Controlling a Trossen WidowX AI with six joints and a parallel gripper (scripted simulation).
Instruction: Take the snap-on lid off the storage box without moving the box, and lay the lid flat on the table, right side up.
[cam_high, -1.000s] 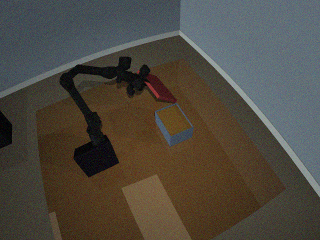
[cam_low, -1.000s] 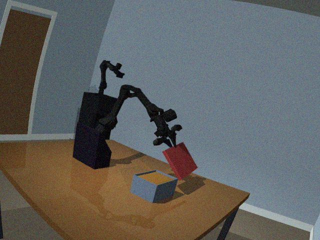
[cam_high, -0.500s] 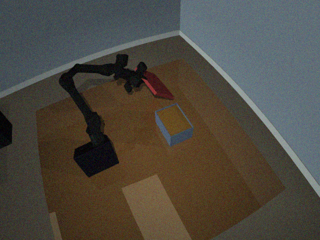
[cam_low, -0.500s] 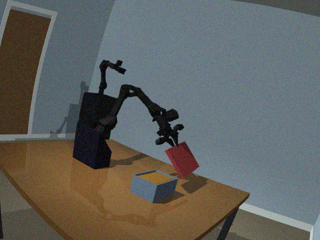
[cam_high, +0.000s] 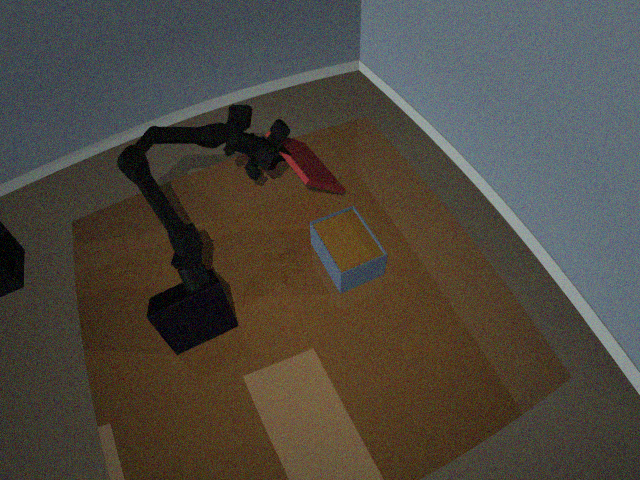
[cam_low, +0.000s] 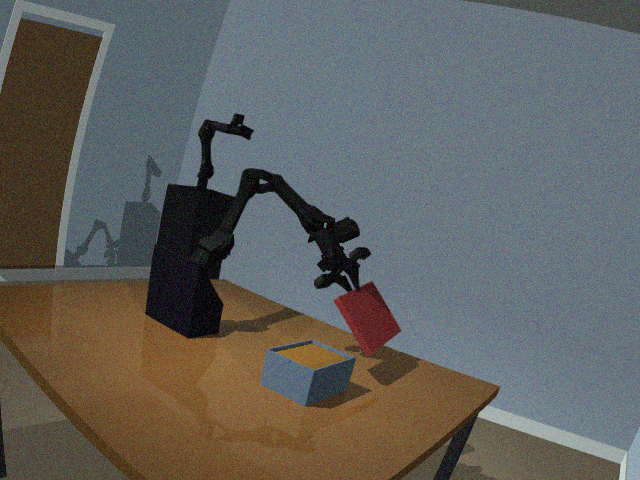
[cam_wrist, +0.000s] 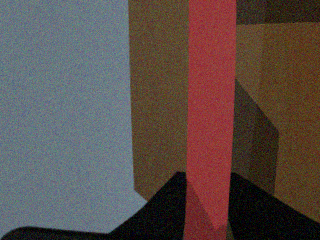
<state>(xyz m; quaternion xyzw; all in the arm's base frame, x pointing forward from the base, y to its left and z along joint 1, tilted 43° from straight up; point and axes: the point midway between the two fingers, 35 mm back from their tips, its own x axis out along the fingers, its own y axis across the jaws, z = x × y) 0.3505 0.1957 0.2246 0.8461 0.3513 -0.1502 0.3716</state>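
The red lid lies 60 mm ahead of my gripper tip, 50 mm below it and 10 mm to the left of it. Round my gripper tip: blue-grey storage box (260 mm to the right, 180 mm below, 60 mm ahead).
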